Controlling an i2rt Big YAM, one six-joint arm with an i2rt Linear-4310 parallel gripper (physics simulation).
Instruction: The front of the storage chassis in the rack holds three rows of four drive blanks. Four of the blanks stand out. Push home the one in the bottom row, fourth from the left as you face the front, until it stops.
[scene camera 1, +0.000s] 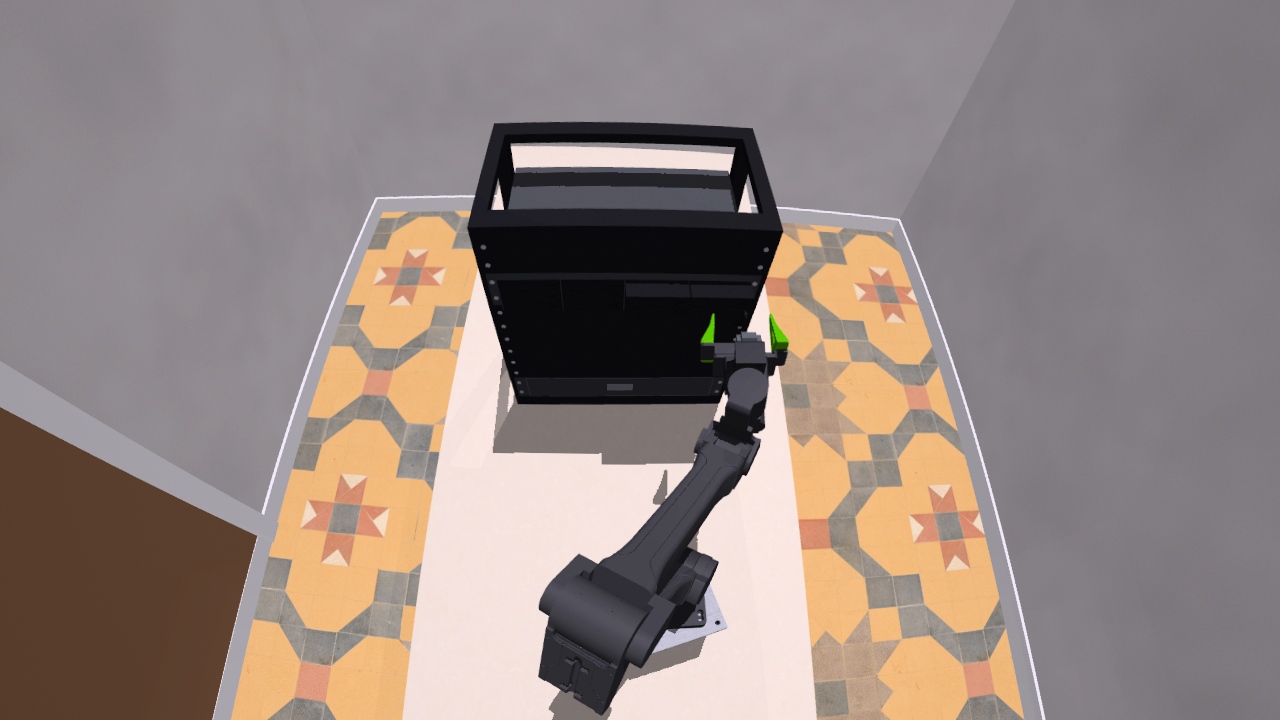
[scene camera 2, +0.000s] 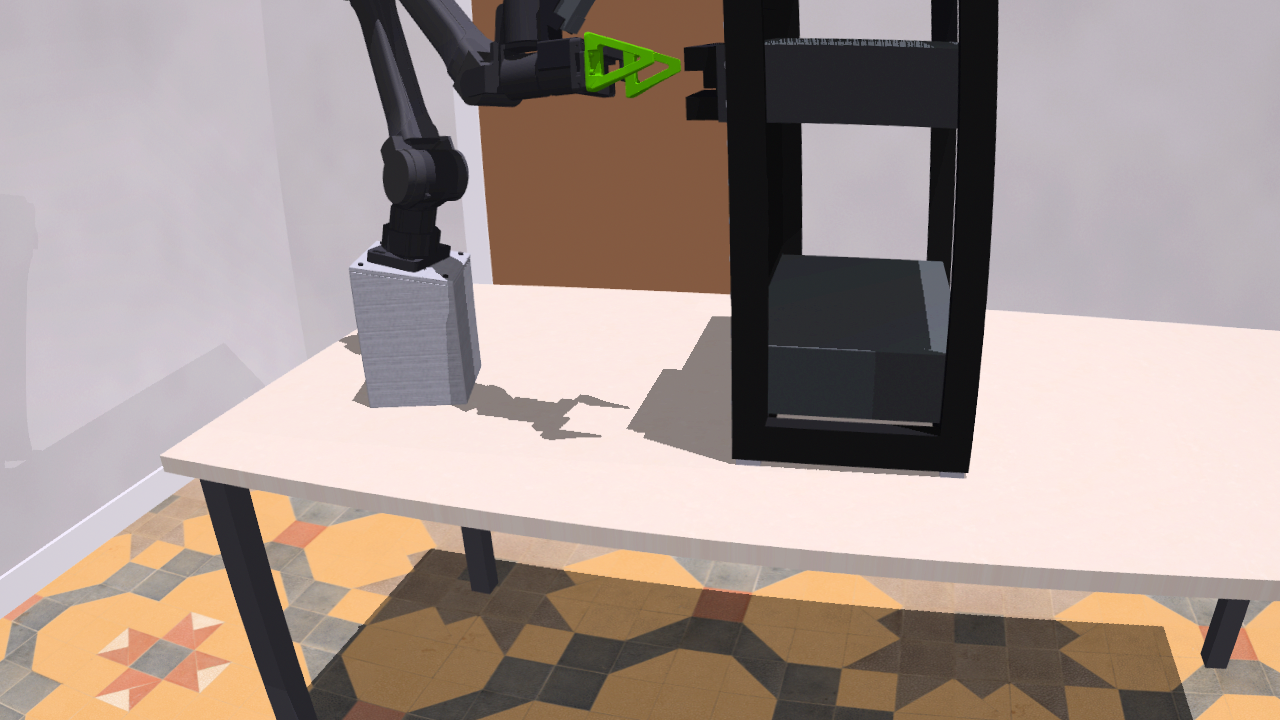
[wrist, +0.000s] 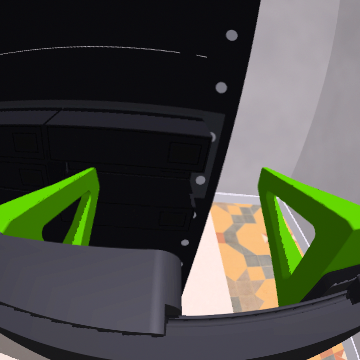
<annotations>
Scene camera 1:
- my gripper: 741, 315
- black rack: 601, 282
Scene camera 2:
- my gripper: 667, 61
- black rack: 847, 337
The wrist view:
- my gripper: 177, 176
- black rack: 155, 125
</annotations>
